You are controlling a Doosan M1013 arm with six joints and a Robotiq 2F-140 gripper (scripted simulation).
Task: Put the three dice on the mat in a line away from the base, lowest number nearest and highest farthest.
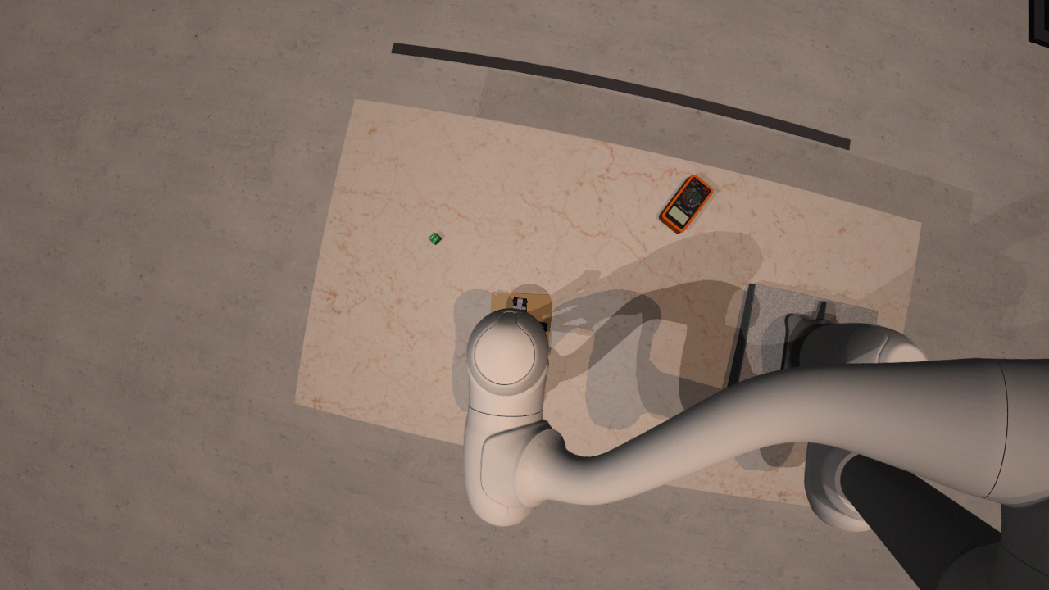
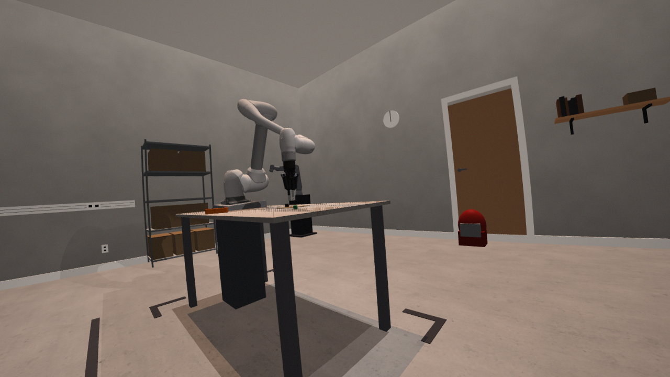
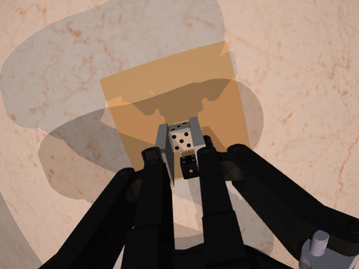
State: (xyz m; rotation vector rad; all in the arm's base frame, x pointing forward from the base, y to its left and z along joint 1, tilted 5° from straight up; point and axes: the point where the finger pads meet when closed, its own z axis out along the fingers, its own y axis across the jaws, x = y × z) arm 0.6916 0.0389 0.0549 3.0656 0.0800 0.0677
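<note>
My gripper is now 70 mm above the mat. Round my hand: black die (60 mm below, 50 mm behind); white die (20 mm below); green die (230 mm ahead, 160 mm to the right, 70 mm below).
</note>
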